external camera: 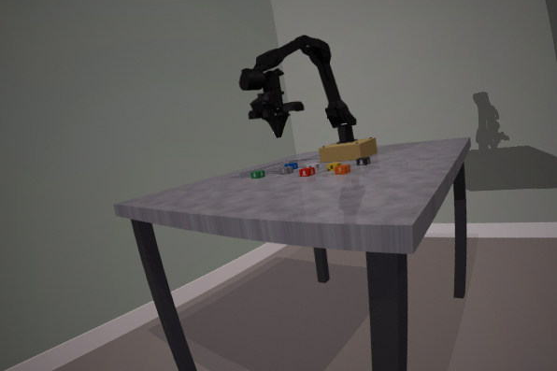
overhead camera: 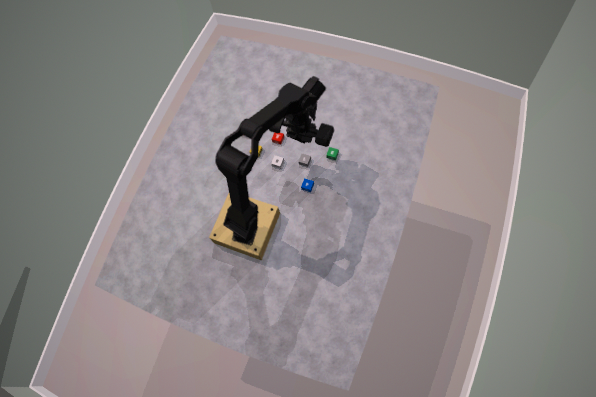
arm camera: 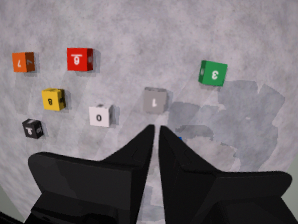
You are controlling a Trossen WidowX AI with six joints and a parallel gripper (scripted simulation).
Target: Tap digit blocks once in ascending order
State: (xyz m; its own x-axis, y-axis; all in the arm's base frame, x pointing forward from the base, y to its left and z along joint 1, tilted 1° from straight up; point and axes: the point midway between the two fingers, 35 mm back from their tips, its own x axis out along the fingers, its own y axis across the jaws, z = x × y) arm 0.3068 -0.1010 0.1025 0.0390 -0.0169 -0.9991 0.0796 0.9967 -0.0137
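My gripper tip is now 3 cm short of the green block, 8 cm to the left of it and 11 cm above it. Also, from my gripper tip: white block (4 cm behind, 9 cm to the left, 11 cm below); blue block (9 cm behind, 3 cm to the right, 11 cm below); grey block (1 cm behind, 11 cm below).
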